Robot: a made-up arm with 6 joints. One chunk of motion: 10 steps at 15 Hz.
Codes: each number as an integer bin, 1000 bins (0 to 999) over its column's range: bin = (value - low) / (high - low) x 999, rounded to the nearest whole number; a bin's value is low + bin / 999 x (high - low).
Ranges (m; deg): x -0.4..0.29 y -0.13..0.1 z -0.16..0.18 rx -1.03..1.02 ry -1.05..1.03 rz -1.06..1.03
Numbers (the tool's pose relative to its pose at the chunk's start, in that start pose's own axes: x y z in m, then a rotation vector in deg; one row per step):
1: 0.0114 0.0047 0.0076 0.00 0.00 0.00
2: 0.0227 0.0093 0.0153 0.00 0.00 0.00
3: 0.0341 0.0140 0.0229 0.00 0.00 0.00
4: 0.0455 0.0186 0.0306 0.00 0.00 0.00
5: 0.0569 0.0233 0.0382 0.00 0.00 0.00
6: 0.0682 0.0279 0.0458 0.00 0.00 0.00
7: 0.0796 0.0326 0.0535 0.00 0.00 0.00
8: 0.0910 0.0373 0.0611 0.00 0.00 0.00
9: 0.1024 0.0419 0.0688 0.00 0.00 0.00
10: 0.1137 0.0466 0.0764 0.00 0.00 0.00
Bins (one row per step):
1: 596 585 492 502 504 507
2: 612 605 515 502 504 507
3: 629 625 537 502 504 507
4: 645 645 560 502 504 507
5: 662 666 582 502 504 507
6: 678 686 605 502 504 507
7: 694 706 627 502 504 507
8: 711 727 650 502 504 507
9: 727 747 672 502 504 507
10: 744 767 695 502 504 507

